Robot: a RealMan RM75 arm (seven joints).
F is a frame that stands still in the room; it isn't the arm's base.
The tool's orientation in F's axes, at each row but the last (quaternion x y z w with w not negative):
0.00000, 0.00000, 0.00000, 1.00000
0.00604, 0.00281, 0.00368, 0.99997
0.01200, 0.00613, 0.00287, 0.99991
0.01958, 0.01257, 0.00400, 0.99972
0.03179, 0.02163, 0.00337, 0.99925
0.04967, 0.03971, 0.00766, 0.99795
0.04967, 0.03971, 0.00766, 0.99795
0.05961, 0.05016, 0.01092, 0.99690
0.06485, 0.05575, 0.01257, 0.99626
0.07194, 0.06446, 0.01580, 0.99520
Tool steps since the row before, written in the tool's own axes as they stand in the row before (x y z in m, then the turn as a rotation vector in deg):
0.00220, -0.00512, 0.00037, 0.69, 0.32, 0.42
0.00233, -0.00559, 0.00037, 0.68, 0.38, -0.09
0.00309, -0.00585, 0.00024, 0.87, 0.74, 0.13
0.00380, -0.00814, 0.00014, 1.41, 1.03, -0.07
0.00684, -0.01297, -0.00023, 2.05, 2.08, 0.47
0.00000, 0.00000, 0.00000, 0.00, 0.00, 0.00
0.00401, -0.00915, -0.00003, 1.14, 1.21, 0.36
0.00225, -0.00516, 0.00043, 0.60, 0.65, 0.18
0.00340, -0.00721, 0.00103, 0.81, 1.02, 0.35
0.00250, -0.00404, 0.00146, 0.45, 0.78, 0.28
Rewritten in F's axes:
0.00220, -0.00512, 0.00037, 0.69, 0.32, 0.42
0.00237, -0.00558, 0.00029, 0.68, 0.39, -0.09
0.00313, -0.00584, 0.00006, 0.87, 0.74, 0.14
0.00386, -0.00811, -0.00027, 1.40, 1.04, -0.06
0.00689, -0.01287, -0.00135, 2.06, 2.06, 0.51
0.00000, 0.00000, 0.00000, 0.00, 0.00, 0.00
0.00410, -0.00902, -0.00126, 1.15, 1.19, 0.39
0.00236, -0.00511, -0.00042, 0.60, 0.64, 0.20
0.00362, -0.00717, -0.00030, 0.83, 0.99, 0.39
0.00276, -0.00410, 0.00053, 0.47, 0.75, 0.33

